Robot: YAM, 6 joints.
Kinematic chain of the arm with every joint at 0, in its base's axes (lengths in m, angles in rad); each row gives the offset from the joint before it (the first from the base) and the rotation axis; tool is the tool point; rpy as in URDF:
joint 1: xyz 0 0 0.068 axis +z
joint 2: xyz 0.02 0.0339 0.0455 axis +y
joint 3: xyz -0.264 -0.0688 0 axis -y
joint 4: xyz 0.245 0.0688 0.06 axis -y
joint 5: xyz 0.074 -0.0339 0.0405 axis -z
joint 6: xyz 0.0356 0 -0.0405 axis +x
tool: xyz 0 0 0 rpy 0 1.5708 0
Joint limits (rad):
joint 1: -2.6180..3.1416
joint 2: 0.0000..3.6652
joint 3: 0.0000..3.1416
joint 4: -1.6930..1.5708
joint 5: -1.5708..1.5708
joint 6: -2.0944..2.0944
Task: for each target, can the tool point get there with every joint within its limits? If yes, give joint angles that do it. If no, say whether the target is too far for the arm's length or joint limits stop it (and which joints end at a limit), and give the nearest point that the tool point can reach.
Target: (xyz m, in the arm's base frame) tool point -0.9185 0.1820 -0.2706
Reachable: no: too far | nearest point -0.5858 0.1161 -0.1284 | short by 0.368 m
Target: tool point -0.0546 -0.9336 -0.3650
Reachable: no: too far | nearest point -0.0335 -0.5736 -0.1765 | short by 0.407 m
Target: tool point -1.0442 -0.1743 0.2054
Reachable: no: too far | nearest point -0.6408 -0.0132 0.1692 | short by 0.436 m
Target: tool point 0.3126 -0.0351 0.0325
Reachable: yes | joints -0.2131 2.4176 1.2982 -1.2685 -1.1028 0.8409
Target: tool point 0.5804 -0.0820 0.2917
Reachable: yes | joints -0.1866 2.9316 2.8766 0.9666 -0.8670 0.6197
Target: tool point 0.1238 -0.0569 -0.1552
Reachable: yes | joints -0.3129 2.9495 0.8510 -0.2251 0.4685 0.9508
